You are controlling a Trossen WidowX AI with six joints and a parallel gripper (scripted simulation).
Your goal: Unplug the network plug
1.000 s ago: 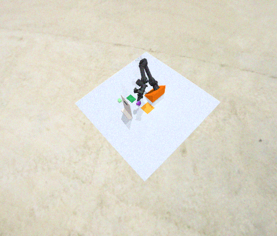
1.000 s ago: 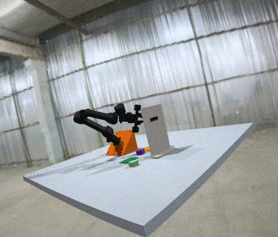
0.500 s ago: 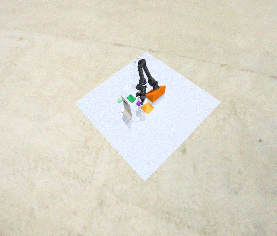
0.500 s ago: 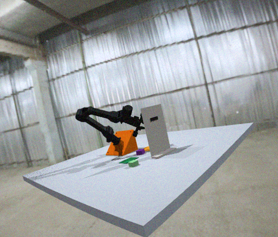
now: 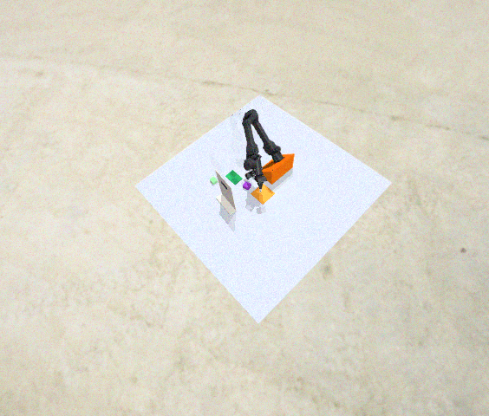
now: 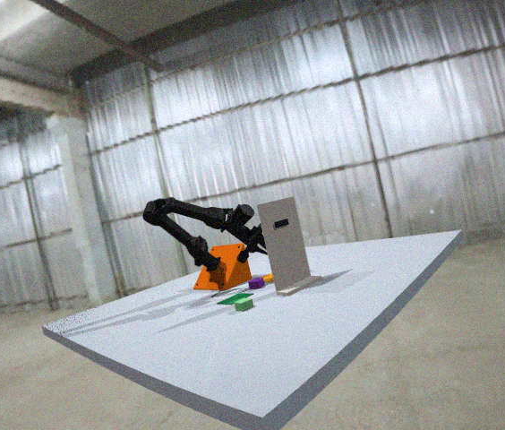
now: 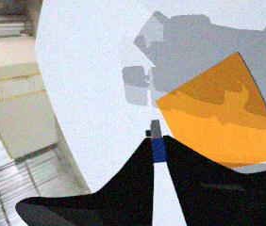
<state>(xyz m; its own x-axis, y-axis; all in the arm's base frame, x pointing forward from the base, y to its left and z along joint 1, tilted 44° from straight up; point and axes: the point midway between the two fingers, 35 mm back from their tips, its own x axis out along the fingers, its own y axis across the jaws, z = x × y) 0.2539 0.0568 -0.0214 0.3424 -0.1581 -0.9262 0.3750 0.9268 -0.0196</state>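
The orange square lies 2 cm behind my gripper tip and 9 cm below it. Round my gripper tip: socket panel 19 cm ahead, 13 cm to the right, 4 cm above; flat green square 2 cm ahead, 25 cm to the right, 9 cm below; blue network plug right at my gripper tip.
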